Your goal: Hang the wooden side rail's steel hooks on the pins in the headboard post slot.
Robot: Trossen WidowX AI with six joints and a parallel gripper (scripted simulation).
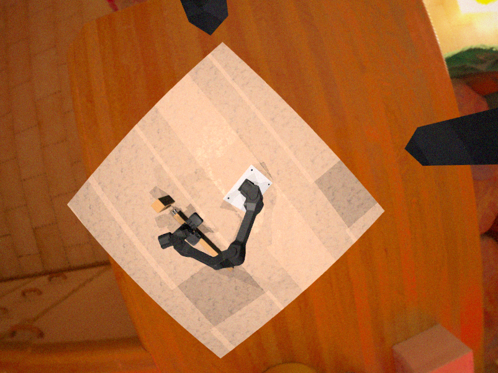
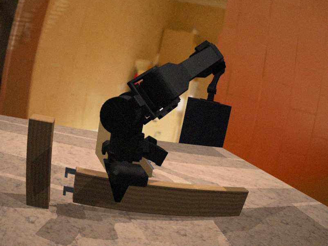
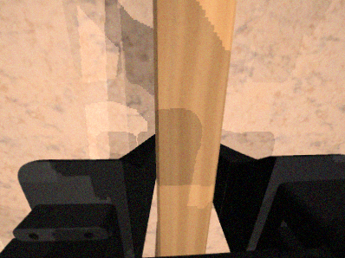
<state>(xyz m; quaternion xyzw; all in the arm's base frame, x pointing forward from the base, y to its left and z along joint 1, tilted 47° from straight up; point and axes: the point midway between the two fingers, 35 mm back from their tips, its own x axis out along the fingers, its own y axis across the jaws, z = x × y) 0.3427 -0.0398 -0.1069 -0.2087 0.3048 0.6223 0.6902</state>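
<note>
Right now the headboard post is 16 cm to the right of my gripper tip, 5 cm above it and 2 cm behind it.
</note>
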